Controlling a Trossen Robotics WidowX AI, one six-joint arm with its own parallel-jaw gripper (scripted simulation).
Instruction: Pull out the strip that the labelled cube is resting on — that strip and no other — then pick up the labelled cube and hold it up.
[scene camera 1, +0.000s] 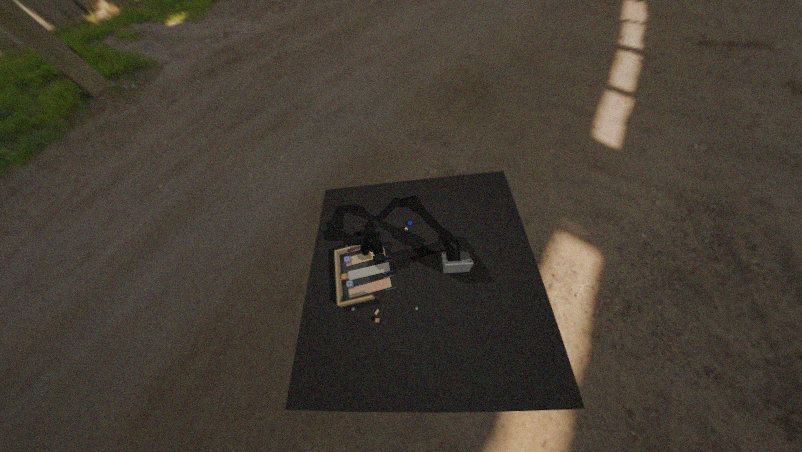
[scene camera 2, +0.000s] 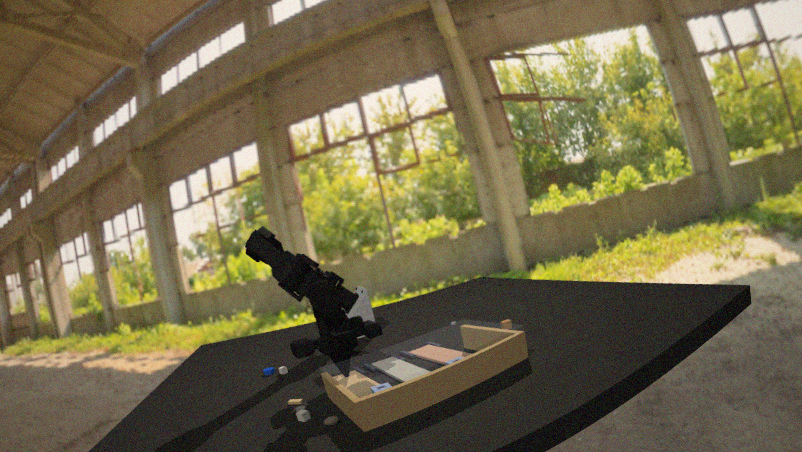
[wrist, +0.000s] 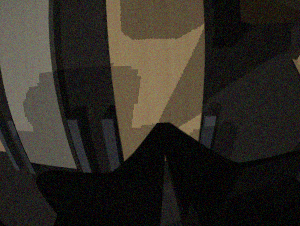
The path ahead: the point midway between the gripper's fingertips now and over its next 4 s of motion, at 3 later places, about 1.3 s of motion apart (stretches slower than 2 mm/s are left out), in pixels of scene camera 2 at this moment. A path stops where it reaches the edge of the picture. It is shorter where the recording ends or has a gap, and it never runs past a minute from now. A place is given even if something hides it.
My gripper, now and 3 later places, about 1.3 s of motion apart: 346, 376; 342, 374; 334, 369; 327, 364
